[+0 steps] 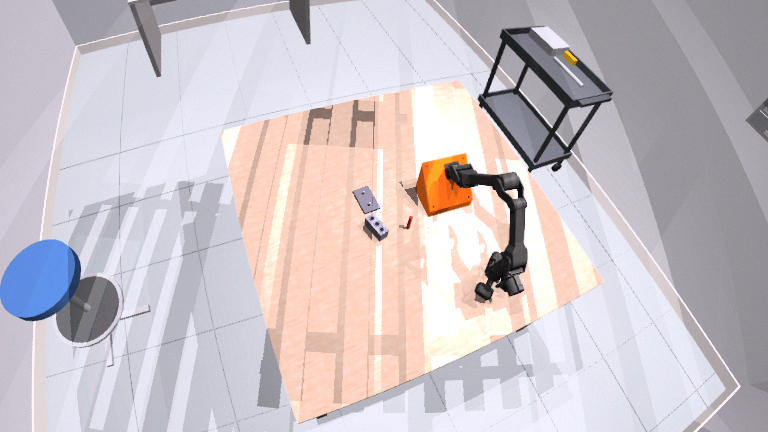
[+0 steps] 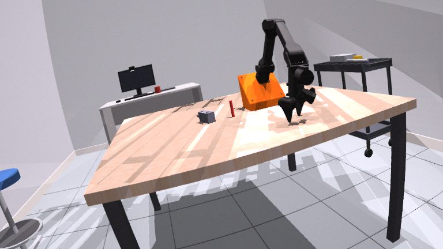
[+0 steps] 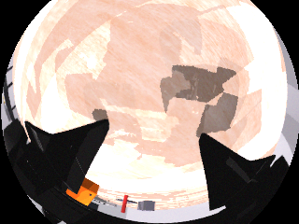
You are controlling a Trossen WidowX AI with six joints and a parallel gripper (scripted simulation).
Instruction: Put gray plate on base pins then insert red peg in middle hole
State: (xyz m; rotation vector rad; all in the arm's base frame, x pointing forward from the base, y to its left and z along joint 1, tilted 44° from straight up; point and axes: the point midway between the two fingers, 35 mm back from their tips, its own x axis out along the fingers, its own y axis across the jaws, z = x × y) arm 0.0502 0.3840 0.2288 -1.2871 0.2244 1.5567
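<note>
The gray plate lies 340 mm to the right of my gripper tip, 300 mm ahead of it and 40 mm above it. The rest, counted from my gripper tip: dark base 480 mm to the right, 280 mm ahead, 10 mm above; then red peg 310 mm to the right, 170 mm ahead, 40 mm above.
</note>
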